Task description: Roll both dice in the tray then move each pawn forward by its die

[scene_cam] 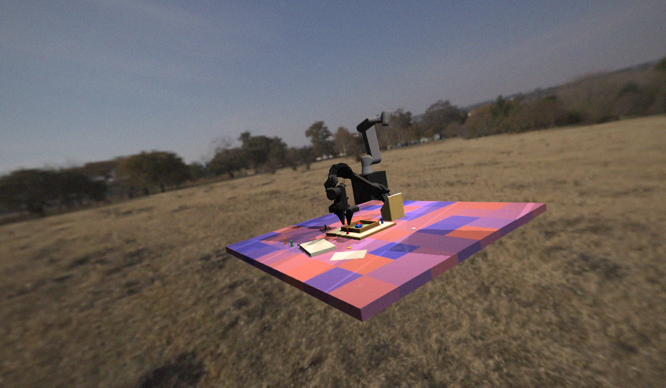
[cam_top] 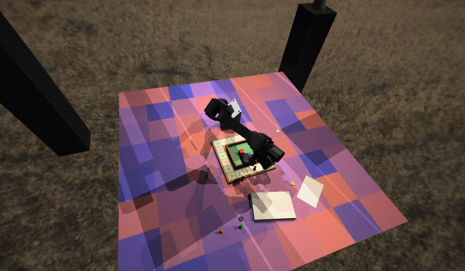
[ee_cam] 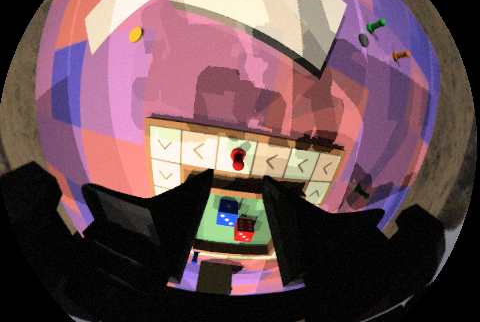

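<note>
Right now my gripper tip is 4 cm above the red pawn. Also, from my gripper tip: blue pawn: 23 cm behind, 4 cm to the left, 4 cm below; thick white pad: 21 cm ahead, 5 cm below; yellow disc: 13 cm ahead, 17 cm to the left, 6 cm below.
</note>
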